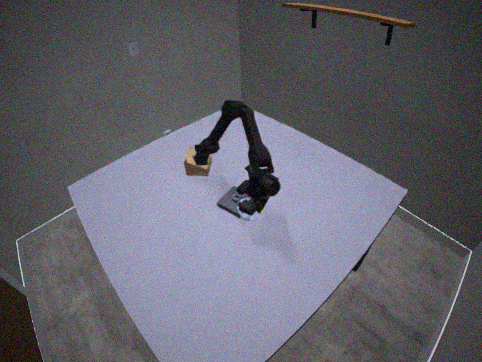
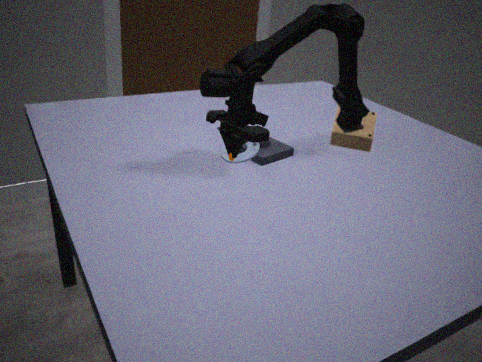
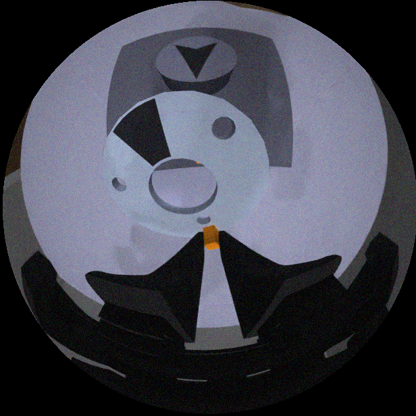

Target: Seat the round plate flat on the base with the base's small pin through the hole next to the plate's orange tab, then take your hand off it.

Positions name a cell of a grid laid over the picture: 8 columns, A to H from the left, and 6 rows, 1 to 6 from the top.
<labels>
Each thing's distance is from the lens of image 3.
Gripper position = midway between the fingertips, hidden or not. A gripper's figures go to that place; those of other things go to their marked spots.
my gripper (image 3: E4): 0.10 m
pale round plate (image 3: D2): 0.06 m
dark grey square base (image 3: E2): 0.09 m
round boss (image 3: D1): 0.07 m
The marked spots on the dark grey square base and the pale round plate are 0.06 m apart.
</labels>
